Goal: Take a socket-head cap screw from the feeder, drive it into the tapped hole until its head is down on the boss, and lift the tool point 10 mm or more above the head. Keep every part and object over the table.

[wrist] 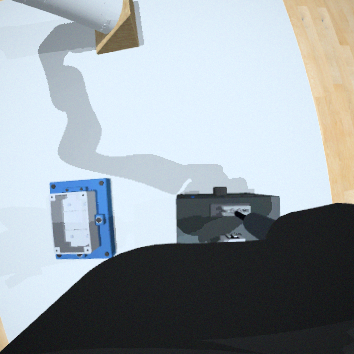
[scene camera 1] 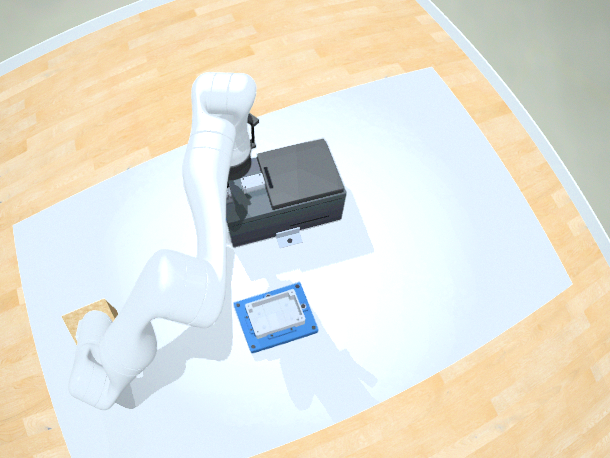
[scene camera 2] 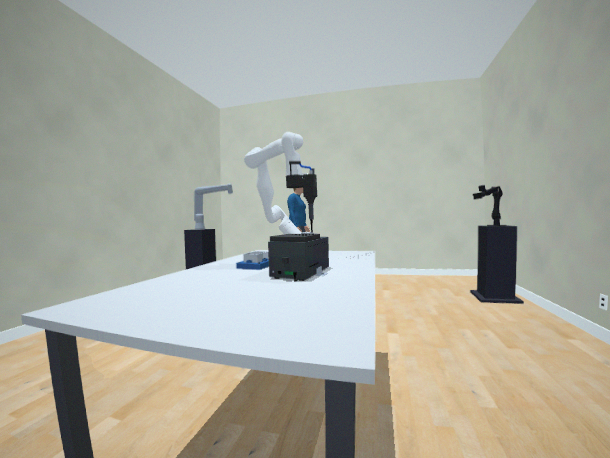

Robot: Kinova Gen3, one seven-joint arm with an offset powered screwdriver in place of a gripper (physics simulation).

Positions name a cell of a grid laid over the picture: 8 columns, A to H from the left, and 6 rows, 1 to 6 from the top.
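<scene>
What I see here is a dark screw feeder (wrist: E4).
</scene>
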